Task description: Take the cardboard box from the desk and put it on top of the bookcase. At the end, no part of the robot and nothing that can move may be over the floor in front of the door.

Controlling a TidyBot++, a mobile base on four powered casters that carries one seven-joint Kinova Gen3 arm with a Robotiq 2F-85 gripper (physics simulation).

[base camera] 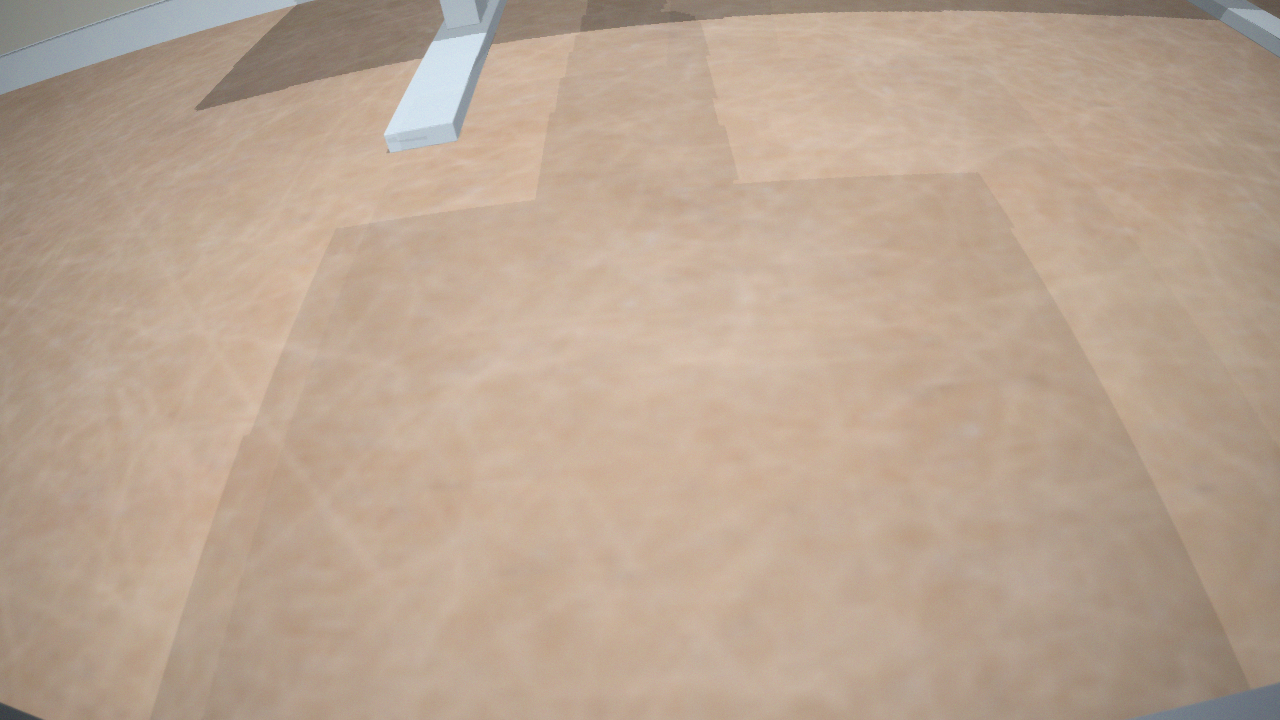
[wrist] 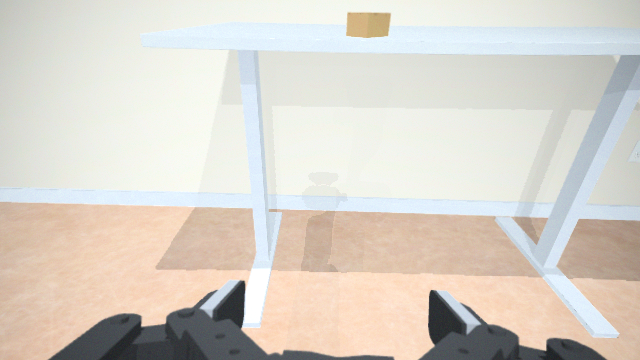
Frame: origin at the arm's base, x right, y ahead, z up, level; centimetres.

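Seen in the pictures: gripper, fingertip midpoint: (wrist: 335,305).
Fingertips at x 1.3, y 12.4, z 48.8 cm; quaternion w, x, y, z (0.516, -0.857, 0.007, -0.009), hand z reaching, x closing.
A point is followed by its place in that frame.
The cardboard box (wrist: 368,25) @[y 81.7, x 8.9, z 57.9 cm] is a small tan box standing on the white desk (wrist: 450,47) @[y 75.8, x 25.8, z 54.2 cm] in the upper part of the wrist view, near the front edge of the top and left of the desk's middle. One corner of the box faces the camera. My gripper (wrist: 335,305) @[y 12.4, x 1.3, z 48.8 cm] is open, with nothing between its fingers. It is in front of the desk, apart from the box, which shows well above the fingertips in the wrist view. The bookcase and the door do not show in either view.
The desk's left foot (base camera: 434,89) (wrist: 256,300) reaches out along the floor at the upper left of the base view. Its right foot (base camera: 1253,22) (wrist: 580,302) shows at the upper right. A wall (wrist: 100,100) @[y 154.8, x -109.5, z 19.2 cm] with a white baseboard (wrist: 100,196) @[y 153.4, x -124.9, z -34.5 cm] (base camera: 134,40) @[y 153.4, x -116.5, z -37.3 cm] stands behind the desk.
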